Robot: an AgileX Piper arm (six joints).
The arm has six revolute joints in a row. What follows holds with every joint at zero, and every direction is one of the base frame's.
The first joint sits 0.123 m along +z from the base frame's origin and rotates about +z.
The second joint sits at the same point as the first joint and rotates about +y.
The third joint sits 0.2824 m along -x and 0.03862 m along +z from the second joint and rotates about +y.
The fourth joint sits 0.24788 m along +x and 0.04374 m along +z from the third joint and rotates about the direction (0.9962, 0, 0.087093).
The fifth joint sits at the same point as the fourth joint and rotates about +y.
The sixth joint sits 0.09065 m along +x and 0.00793 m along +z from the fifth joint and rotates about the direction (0.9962, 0, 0.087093).
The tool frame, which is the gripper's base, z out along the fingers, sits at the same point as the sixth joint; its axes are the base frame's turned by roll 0, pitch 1.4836 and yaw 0 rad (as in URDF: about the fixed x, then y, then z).
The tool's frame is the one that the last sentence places.
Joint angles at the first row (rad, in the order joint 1, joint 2, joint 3, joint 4, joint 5, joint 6):
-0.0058 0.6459 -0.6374 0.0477 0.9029 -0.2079
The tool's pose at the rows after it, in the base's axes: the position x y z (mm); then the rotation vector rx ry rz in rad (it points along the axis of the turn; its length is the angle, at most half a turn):
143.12 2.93 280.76 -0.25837 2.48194 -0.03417
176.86 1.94 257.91 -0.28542 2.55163 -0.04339
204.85 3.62 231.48 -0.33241 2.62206 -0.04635
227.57 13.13 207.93 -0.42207 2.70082 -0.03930
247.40 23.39 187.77 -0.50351 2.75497 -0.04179
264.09 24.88 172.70 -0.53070 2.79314 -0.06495
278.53 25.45 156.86 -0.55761 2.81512 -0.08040
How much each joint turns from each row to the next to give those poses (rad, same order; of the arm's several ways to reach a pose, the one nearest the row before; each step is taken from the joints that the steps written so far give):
0.0000 0.1790 0.0000 0.0085 -0.0771 -0.0297
0.0000 0.1764 0.0001 -0.0068 -0.1050 -0.0185
0.0128 0.1674 -0.0054 -0.0087 -0.0872 -0.0158
0.0454 0.1529 -0.0308 -0.0174 -0.0321 -0.0023
0.0419 0.1316 -0.0413 -0.0233 -0.0238 0.0069
0.0061 0.0998 -0.0426 -0.0355 -0.0156 0.0194
0.0003 0.0892 -0.0339 -0.0224 -0.0290 0.0033

